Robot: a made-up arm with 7 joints. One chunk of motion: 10 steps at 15 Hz.
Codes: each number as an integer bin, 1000 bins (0 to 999) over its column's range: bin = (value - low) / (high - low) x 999, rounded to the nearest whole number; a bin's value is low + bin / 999 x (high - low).
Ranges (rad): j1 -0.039..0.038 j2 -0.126..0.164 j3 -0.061..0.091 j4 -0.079..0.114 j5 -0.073..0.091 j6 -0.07..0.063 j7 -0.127..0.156
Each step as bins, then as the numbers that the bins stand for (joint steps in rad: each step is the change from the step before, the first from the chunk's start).
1 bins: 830 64 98 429 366 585 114
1 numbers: 0.02497 -0.10742 -0.04609 0.00388 -0.01292 0.00788 -0.09471
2 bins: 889 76 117 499 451 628 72
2 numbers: 0.02952 -0.10394 -0.04320 0.01740 0.00104 0.01361 -0.10660
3 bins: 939 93 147 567 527 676 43
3 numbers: 0.03338 -0.09900 -0.03863 0.03054 0.01351 0.02000 -0.11482
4 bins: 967 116 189 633 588 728 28
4 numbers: 0.03553 -0.09233 -0.03224 0.04329 0.02353 0.02692 -0.11907
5 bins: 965 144 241 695 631 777 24
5 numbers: 0.03538 -0.08420 -0.02433 0.05527 0.03059 0.03344 -0.12020
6 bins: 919 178 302 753 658 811 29
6 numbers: 0.03183 -0.07433 -0.01505 0.06647 0.03502 0.03797 -0.11878
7 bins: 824 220 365 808 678 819 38
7 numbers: 0.02451 -0.06214 -0.00546 0.07710 0.03830 0.03904 -0.11624
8 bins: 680 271 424 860 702 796 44
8 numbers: 0.01341 -0.04733 0.00351 0.08715 0.04224 0.03597 -0.11454
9 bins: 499 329 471 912 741 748 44
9 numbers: -0.00054 -0.03049 0.01066 0.09719 0.04865 0.02958 -0.11454
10 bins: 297 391 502 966 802 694 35
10 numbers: -0.01611 -0.01250 0.01538 0.10762 0.05866 0.02239 -0.11709
